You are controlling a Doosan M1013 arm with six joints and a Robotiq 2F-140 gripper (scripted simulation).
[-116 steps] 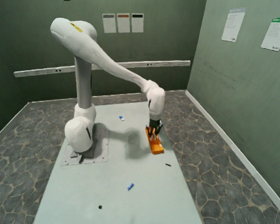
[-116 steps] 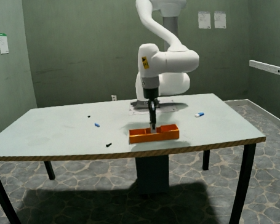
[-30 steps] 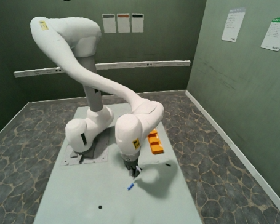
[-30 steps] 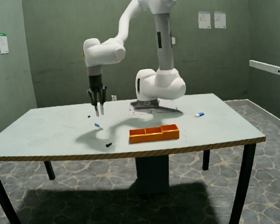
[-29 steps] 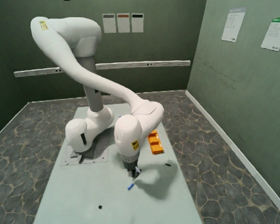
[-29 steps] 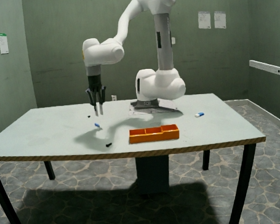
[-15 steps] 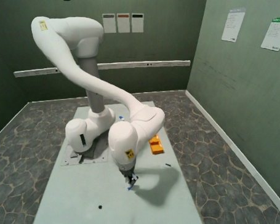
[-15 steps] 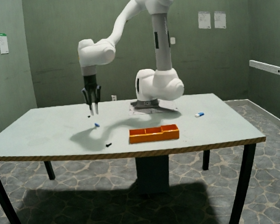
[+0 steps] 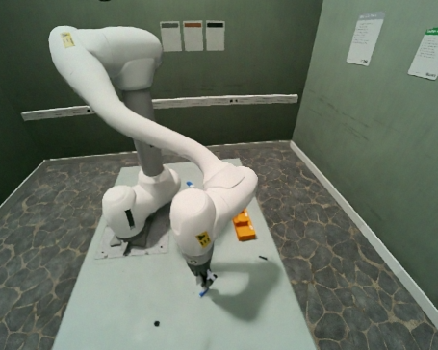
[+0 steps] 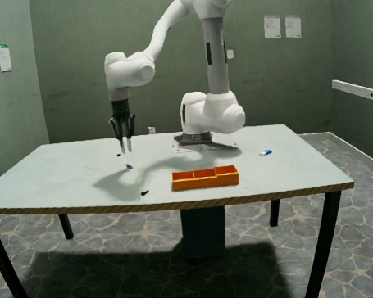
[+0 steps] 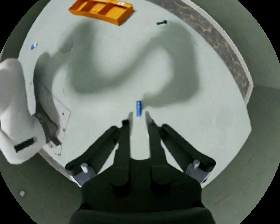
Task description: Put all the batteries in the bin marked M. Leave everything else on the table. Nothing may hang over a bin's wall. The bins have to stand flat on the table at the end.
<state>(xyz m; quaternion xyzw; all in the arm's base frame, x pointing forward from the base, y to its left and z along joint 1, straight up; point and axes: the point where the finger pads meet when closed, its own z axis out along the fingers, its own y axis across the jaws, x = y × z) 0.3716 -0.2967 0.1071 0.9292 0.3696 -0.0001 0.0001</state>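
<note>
My gripper is now 36 cm to the right of the orange bin, 19 cm short of it and 9 cm above it. Round my hand: black dot-like piece 17 cm behind, 11 cm to the right, 10 cm below; white object 64 cm to the left, 10 cm below, 10 cm behind.
</note>
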